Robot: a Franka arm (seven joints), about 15 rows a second.
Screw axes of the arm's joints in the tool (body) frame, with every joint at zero. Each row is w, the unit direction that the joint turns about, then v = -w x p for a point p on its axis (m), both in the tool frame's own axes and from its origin. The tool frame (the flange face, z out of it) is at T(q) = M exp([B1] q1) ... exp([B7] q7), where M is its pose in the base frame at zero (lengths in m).
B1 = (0, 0, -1, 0.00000, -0.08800, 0.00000)
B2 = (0, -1, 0, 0.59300, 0.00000, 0.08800)
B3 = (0, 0, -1, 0.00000, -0.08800, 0.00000)
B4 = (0, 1, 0, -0.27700, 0.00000, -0.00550)
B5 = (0, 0, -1, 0.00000, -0.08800, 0.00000)
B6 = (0, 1, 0, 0.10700, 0.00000, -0.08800)
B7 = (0, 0, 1, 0.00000, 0.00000, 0.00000)
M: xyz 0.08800 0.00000 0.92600 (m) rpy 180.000 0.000 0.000 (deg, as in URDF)
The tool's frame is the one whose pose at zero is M.
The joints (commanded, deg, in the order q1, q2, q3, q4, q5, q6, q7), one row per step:
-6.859 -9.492 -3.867 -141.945 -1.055 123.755 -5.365
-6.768 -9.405 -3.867 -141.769 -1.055 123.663 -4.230
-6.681 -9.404 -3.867 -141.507 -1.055 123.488 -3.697
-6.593 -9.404 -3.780 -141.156 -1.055 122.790 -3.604
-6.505 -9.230 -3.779 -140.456 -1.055 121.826 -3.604
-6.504 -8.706 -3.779 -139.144 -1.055 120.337 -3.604
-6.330 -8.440 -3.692 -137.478 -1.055 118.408 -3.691
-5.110 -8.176 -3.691 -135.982 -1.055 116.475 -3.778
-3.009 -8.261 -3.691 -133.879 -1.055 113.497 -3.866
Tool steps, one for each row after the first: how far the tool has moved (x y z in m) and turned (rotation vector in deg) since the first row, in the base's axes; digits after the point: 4 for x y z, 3 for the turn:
0.0009 0.0005 0.0005 -0.176 0.031 -1.033
0.0021 0.0010 0.0021 -0.273 -0.041 -1.476
0.0028 0.0021 0.0038 -0.251 0.306 -1.399
0.0047 0.0024 0.0063 -0.202 0.741 -1.320
0.0087 0.0016 0.0099 -0.136 1.440 -1.336
0.0138 0.0026 0.0177 -0.090 1.966 -1.014
0.0191 0.0113 0.0243 -0.027 2.661 0.271
0.0254 0.0272 0.0371 0.022 3.445 2.424

